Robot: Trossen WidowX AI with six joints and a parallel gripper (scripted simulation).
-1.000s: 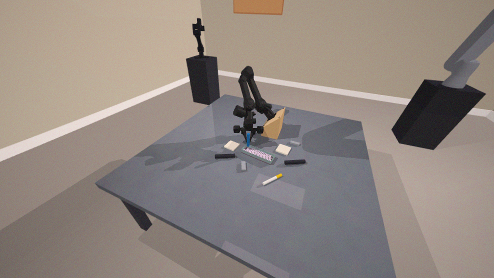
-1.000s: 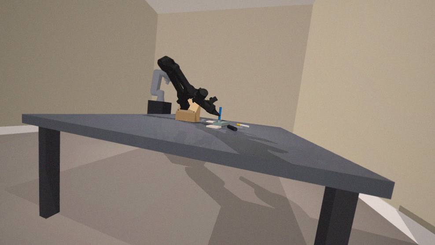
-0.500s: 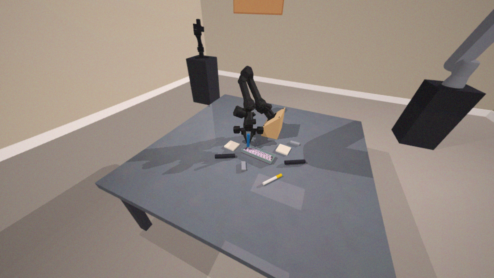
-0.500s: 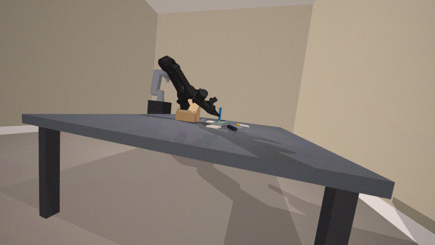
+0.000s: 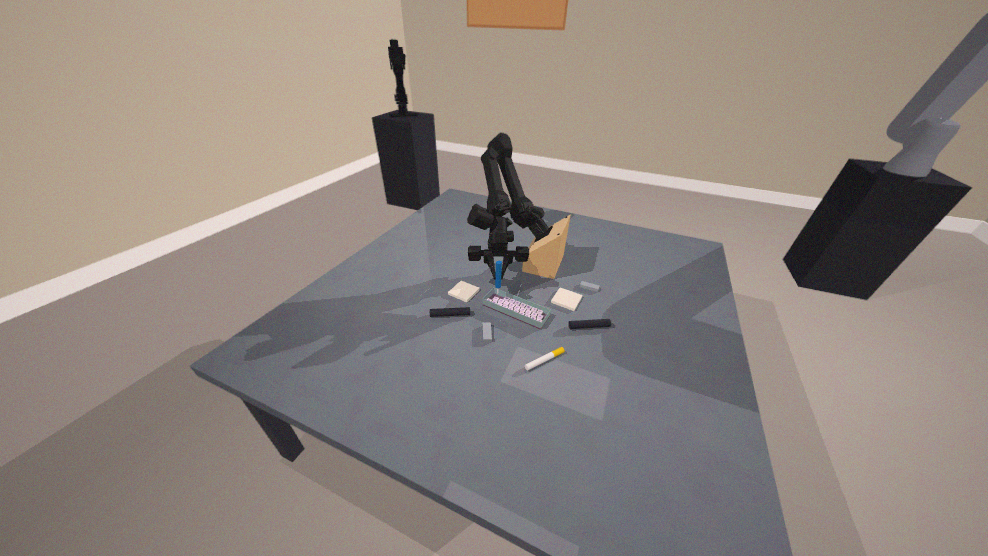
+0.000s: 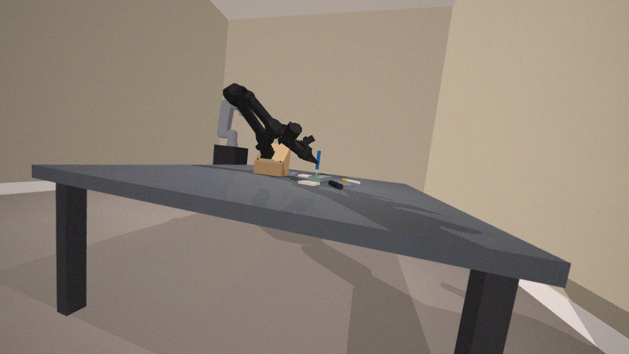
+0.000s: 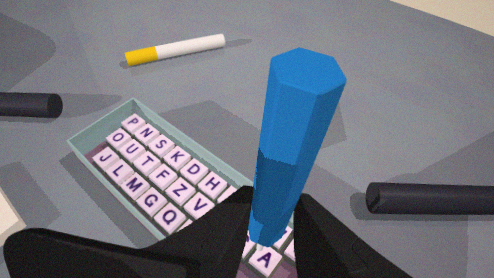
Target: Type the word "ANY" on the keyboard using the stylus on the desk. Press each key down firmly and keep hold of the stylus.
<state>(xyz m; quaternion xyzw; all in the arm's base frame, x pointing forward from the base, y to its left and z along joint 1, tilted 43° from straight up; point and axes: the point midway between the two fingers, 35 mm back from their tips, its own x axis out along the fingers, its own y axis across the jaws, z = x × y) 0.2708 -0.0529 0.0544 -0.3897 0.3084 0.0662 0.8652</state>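
My gripper tip is now 130 mm to the right of the n key, 80 mm above it and 40 mm short of it. Round my gripper tip: yellow marker: 200 mm to the left, 160 mm ahead, 90 mm below; then blue hexagonal stylus: 20 mm below; then H key: 80 mm below, 50 mm to the left, 30 mm ahead.
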